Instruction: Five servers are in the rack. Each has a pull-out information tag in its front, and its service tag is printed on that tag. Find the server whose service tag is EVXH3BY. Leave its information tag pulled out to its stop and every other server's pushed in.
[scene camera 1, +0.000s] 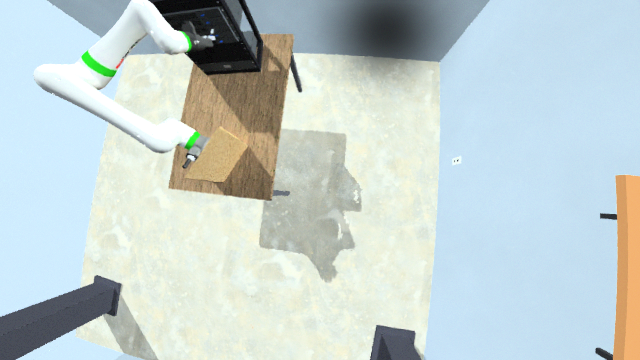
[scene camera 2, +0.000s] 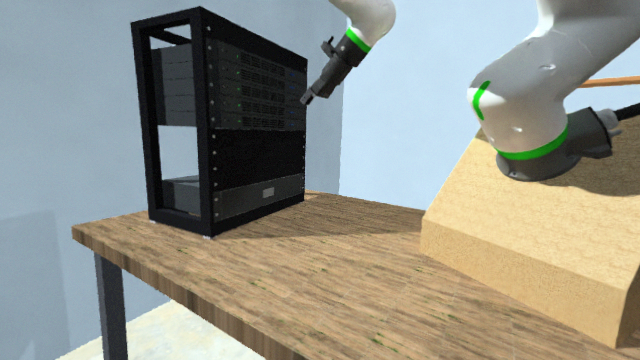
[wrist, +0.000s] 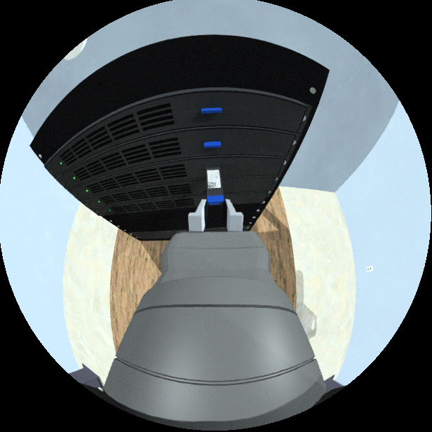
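Seen in the pictures: gripper, between the fingertips: (scene camera 1: 212, 38) (scene camera 2: 304, 102); arm's base, origin of its link: (scene camera 1: 204, 147) (scene camera 2: 536, 155).
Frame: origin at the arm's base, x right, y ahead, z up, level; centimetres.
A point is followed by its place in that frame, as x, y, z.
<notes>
The black rack (scene camera 1: 235, 64) {-6.4, 74.4, -17.1} (scene camera 2: 206, 125) {-39.2, 69.9, 4.4} (wrist: 210, 60) holds five dark servers (scene camera 2: 262, 92) {-18.8, 71.0, 15.5} (wrist: 260, 110), stacked one above another. In the wrist view, an information tag (wrist: 213, 179) stands pulled out from the third server from the top. It has a white label, with print too small to read, and a blue end. My gripper (scene camera 1: 213, 36) {-2.4, 67.4, 13.9} (scene camera 2: 306, 99) {-2.4, 67.4, 13.9} (wrist: 215, 207) is shut on that blue end, in front of the rack. The blue tabs of the top server (wrist: 211, 110) and the second server (wrist: 212, 144) sit close to their fronts. The lower two tabs are hidden behind the pulled-out tag and fingers.
The rack stands on a wooden table (scene camera 1: 240, 100) {-1.6, 49.3, -27.6} (scene camera 2: 320, 280) {-36.3, 33.1, -27.6} (wrist: 132, 285). The arm's base (scene camera 1: 200, 144) {2.4, 0.5, 6.7} (scene camera 2: 530, 167) {-6.9, 0.7, -2.2} is mounted on a sloped tan block (scene camera 1: 220, 155) {7.8, -2.7, -6.2} (scene camera 2: 500, 270) {-15.1, 2.8, -23.1} at the table's other end. A wall rises behind the rack.
</notes>
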